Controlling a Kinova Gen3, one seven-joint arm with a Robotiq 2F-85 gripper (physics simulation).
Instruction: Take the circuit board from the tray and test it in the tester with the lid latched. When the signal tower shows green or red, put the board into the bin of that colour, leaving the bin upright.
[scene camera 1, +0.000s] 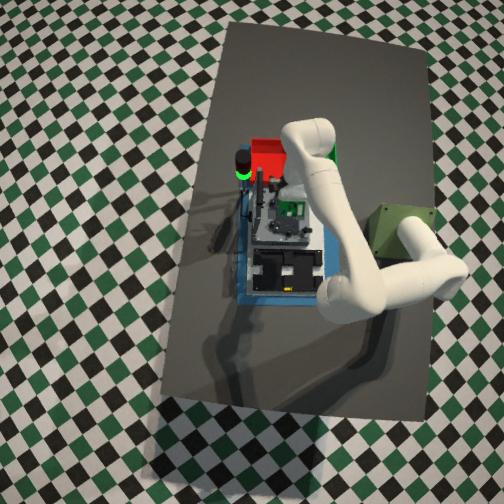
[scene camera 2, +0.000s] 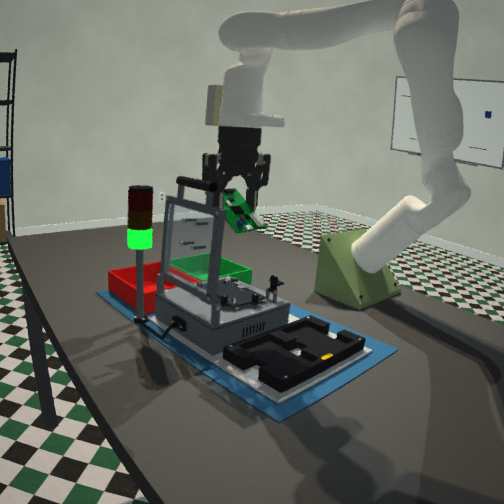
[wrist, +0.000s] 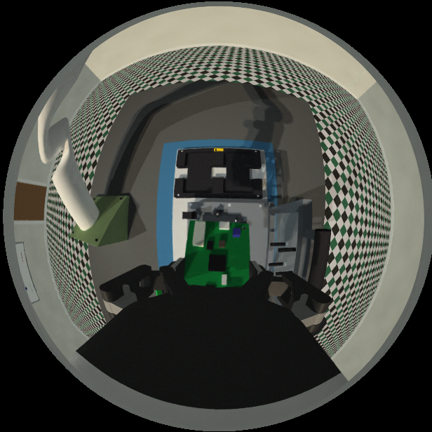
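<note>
The green circuit board (scene camera 1: 291, 208) (scene camera 2: 241, 212) (wrist: 217, 255) is held tilted, high above the tester. My gripper (scene camera 2: 235, 200) (wrist: 216, 268) is shut on the board, by its side edges. The tester (scene camera 1: 265, 232) (scene camera 2: 195, 325) (wrist: 260, 215) is a grey box. Its lid (scene camera 1: 259, 187) (scene camera 2: 218, 260) (wrist: 306, 220) stands upright, open. The signal tower (scene camera 1: 243, 167) (scene camera 2: 140, 217) shows green. The red bin (scene camera 1: 267, 162) (scene camera 2: 122, 287) and green bin (scene camera 1: 335, 155) (scene camera 2: 237, 272) stand upright behind the tester; the arm partly hides the green one in scene camera 1. The black tray (scene camera 1: 270, 280) (scene camera 2: 280, 375) (wrist: 200, 190) holds no board.
A blue mat (scene camera 1: 242, 280) (scene camera 2: 285, 412) (wrist: 165, 200) lies under the tester and tray. The arm's green base (scene camera 1: 382, 230) (scene camera 2: 345, 270) (wrist: 112, 220) stands to one side. The lid's handle (scene camera 2: 197, 184) (wrist: 320, 260) rises close to the gripper. A cable joins the tower and tester.
</note>
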